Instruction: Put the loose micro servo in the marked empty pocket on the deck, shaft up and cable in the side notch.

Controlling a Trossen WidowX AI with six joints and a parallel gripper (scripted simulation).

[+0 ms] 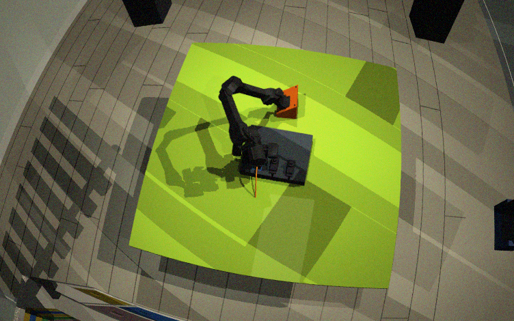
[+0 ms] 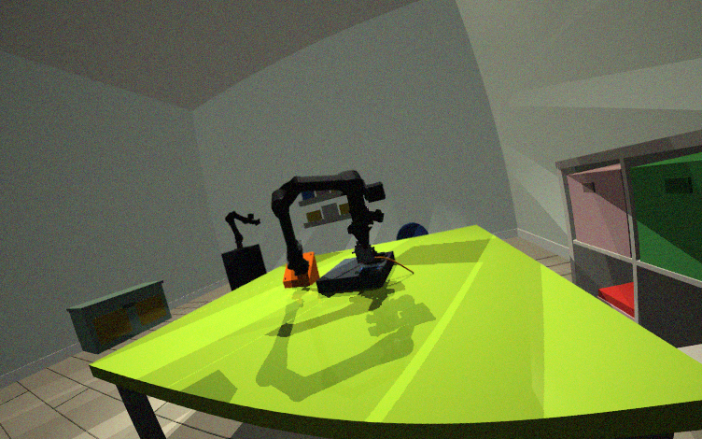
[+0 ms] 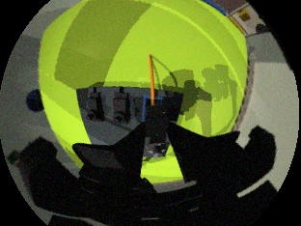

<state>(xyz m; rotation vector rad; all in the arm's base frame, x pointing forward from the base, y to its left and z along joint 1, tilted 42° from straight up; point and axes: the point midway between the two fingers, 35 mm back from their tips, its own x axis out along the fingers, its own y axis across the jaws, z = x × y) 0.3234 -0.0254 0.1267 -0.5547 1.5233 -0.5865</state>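
My gripper tip is now 110 mm past the dark deck, 90 mm to the right of it and 100 mm above it.
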